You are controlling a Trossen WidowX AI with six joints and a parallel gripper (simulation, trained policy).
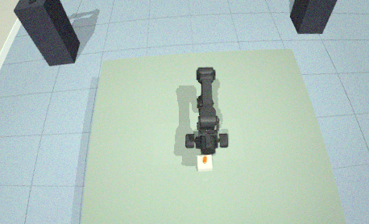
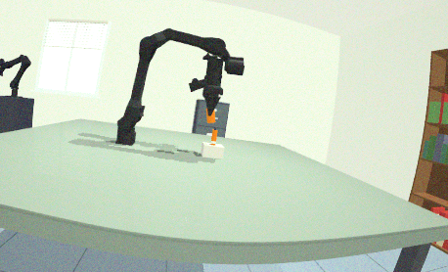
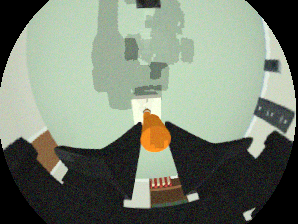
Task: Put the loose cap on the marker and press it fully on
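Now: gripper tip 3 cm short of the white holder block, 1 cm to the left of it and 12 cm above it. Round my gripper tip: orange cap right at my gripper tip.
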